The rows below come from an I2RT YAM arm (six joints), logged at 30 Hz.
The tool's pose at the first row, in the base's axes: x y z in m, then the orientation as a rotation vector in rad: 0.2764, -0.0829, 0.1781, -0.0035, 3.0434, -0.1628
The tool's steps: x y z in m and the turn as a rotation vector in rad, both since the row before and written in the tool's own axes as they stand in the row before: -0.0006, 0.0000, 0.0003, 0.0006, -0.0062, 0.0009; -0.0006, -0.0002, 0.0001, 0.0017, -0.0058, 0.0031; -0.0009, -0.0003, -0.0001, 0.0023, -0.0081, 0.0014; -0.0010, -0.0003, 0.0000, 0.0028, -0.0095, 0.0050; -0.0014, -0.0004, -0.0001, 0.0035, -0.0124, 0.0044; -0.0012, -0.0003, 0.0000, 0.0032, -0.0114, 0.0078; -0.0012, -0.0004, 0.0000, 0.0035, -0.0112, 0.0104
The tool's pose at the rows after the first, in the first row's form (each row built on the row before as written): 0.2770, -0.0829, 0.1779, -0.0026, 3.0371, -0.1633; 0.2776, -0.0831, 0.1779, 0.0018, 3.0310, -0.1653; 0.2785, -0.0834, 0.1781, 0.0034, 3.0227, -0.1683; 0.2795, -0.0837, 0.1782, 0.0104, 3.0127, -0.1716; 0.2809, -0.0841, 0.1785, 0.0162, 2.9998, -0.1759; 0.2821, -0.0844, 0.1787, 0.0271, 2.9877, -0.1794; 0.2833, -0.0848, 0.1789, 0.0419, 2.9755, -0.1830
